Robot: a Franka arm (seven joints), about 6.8 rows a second.
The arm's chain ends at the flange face. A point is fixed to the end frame.
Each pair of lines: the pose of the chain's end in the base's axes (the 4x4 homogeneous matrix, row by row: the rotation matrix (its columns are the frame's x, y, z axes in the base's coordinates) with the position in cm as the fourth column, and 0 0 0 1 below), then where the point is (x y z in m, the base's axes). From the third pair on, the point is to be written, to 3 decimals.
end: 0.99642, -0.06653, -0.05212, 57.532; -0.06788, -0.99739, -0.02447, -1.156; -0.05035, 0.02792, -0.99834, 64.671; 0, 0, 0, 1
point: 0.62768 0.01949 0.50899
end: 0.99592, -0.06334, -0.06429, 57.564; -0.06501, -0.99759, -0.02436, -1.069; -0.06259, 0.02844, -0.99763, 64.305; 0, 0, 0, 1
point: 0.62622 0.02055 0.50471
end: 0.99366, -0.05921, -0.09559, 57.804; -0.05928, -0.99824, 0.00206, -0.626; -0.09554, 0.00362, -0.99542, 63.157; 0, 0, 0, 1
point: 0.624 0.029 0.493
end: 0.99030, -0.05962, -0.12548, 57.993; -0.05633, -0.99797, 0.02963, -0.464; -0.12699, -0.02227, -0.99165, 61.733; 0, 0, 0, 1
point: 0.622 0.034 0.478
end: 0.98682, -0.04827, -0.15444, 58.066; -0.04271, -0.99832, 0.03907, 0.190; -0.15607, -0.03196, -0.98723, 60.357; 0, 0, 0, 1
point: 0.618 0.043 0.464
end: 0.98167, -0.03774, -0.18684, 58.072; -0.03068, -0.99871, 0.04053, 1.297; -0.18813, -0.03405, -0.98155, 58.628; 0, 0, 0, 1
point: 0.613 0.055 0.445
